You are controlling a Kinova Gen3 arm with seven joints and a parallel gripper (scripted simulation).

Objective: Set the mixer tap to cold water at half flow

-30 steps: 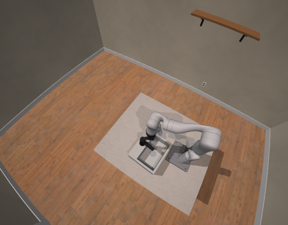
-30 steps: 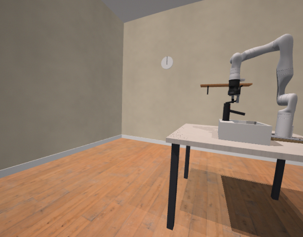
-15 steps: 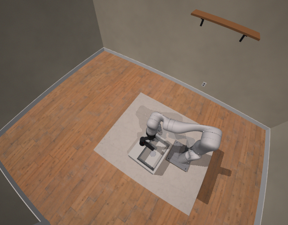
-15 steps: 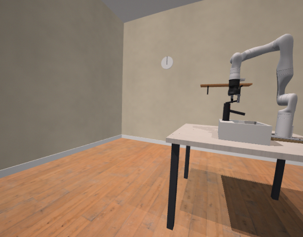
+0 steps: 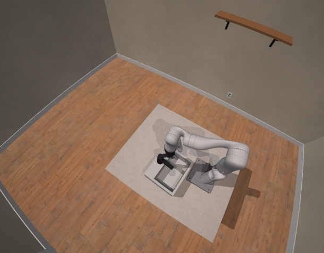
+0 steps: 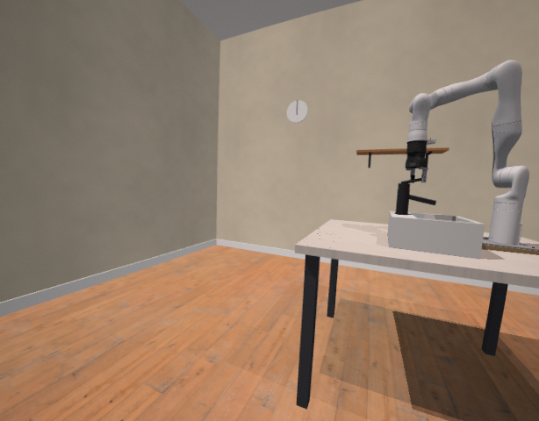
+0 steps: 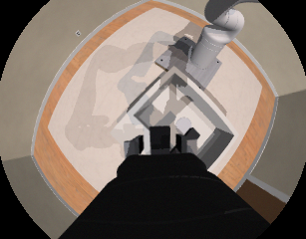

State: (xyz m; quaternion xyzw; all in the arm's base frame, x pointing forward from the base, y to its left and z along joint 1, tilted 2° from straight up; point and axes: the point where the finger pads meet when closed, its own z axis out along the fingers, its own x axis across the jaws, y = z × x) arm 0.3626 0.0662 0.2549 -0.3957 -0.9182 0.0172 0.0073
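Now: hand 2 cm to the right of the lever, 2 cm short of it and 1 cm above it. From my hand the other things lie so: white sink basin 25 cm below, 6 cm to the left, 6 cm behind.
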